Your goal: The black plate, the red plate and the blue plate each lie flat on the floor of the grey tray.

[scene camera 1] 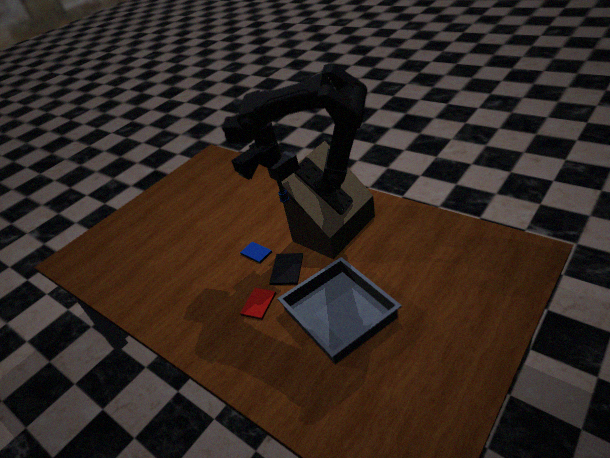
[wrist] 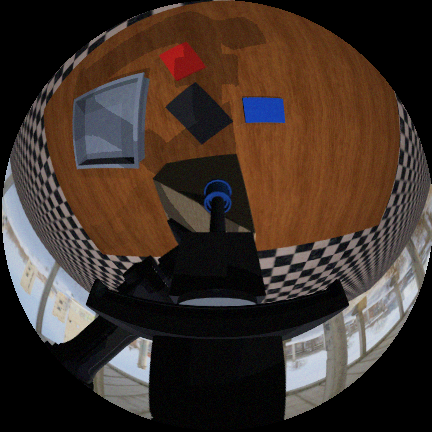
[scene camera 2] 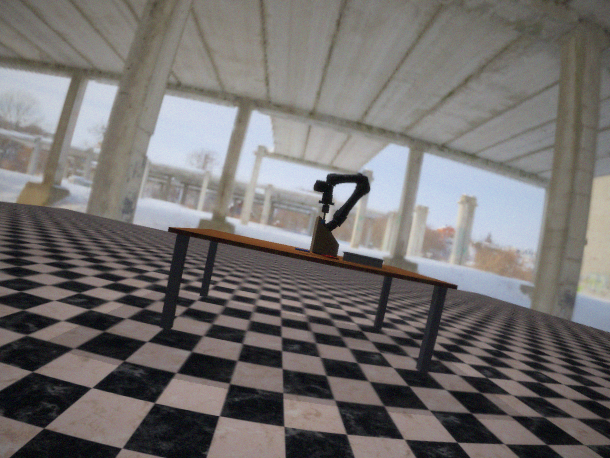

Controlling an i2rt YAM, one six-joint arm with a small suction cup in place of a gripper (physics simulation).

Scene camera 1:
suction cup
red plate: on the table
black plate: on the table
